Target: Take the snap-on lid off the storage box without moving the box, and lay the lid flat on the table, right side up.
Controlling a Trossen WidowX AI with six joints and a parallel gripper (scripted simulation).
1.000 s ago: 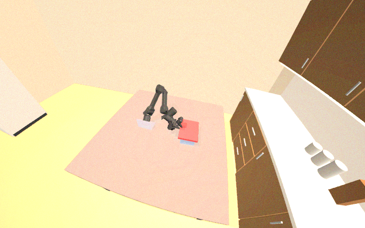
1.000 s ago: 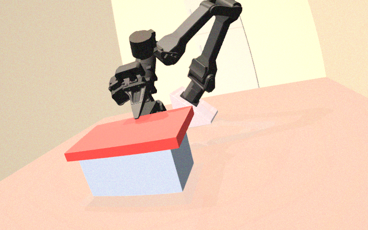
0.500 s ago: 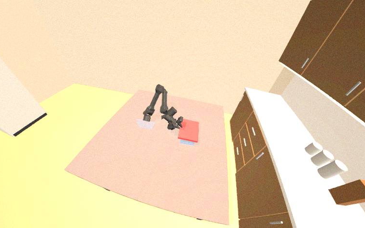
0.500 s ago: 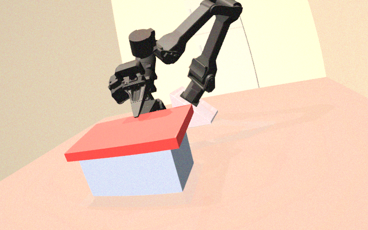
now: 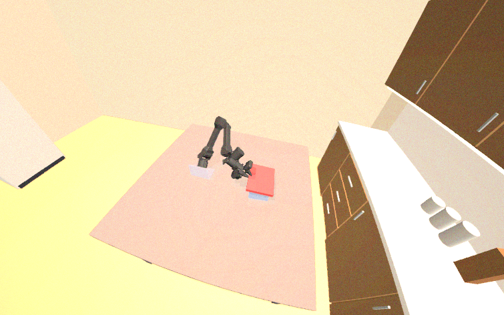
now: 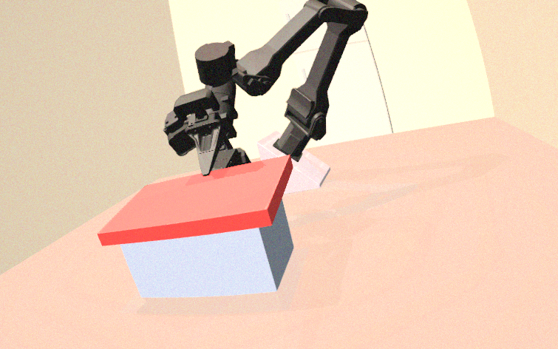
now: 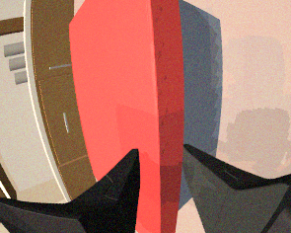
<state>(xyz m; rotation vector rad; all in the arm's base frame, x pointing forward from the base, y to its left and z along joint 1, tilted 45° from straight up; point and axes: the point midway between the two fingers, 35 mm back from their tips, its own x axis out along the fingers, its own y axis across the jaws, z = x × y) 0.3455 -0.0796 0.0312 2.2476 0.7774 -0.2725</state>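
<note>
The red lid lies 8 cm ahead of my gripper tip. The rest, counted from my gripper tip: pale blue storage box (8 cm ahead, 6 cm below).
</note>
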